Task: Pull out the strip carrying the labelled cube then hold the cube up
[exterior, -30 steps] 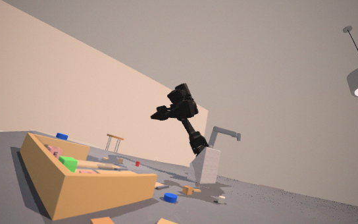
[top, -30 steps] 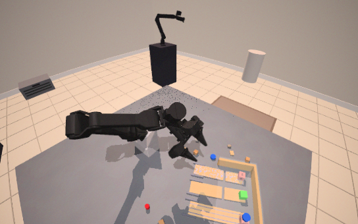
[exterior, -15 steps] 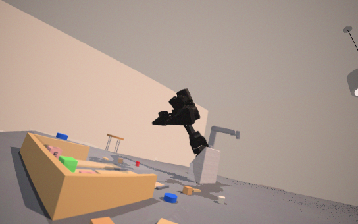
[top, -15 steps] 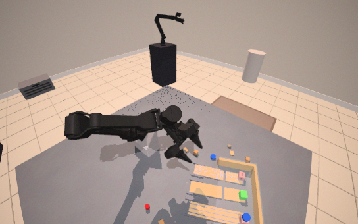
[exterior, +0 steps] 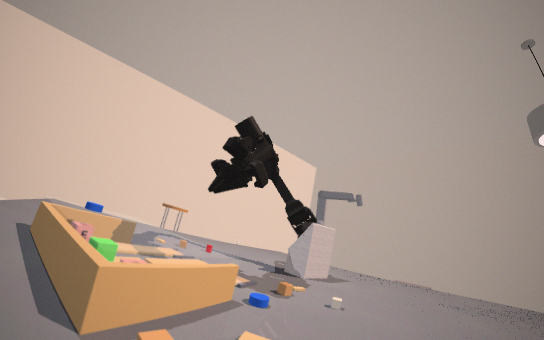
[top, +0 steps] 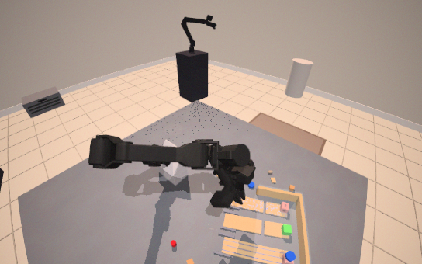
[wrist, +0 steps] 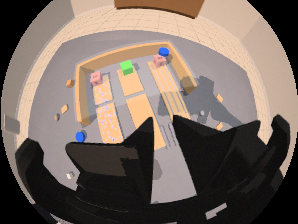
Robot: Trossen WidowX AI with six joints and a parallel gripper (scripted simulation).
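My gripper tip is now 100 mm past the red disc, 230 mm to the left of it and 160 mm above it. The rest, counted from my gripper tip: strip (20 mm ahead, 10 mm to the left, 170 mm below); white bit (220 mm behind, 210 mm to the left, 160 mm below).
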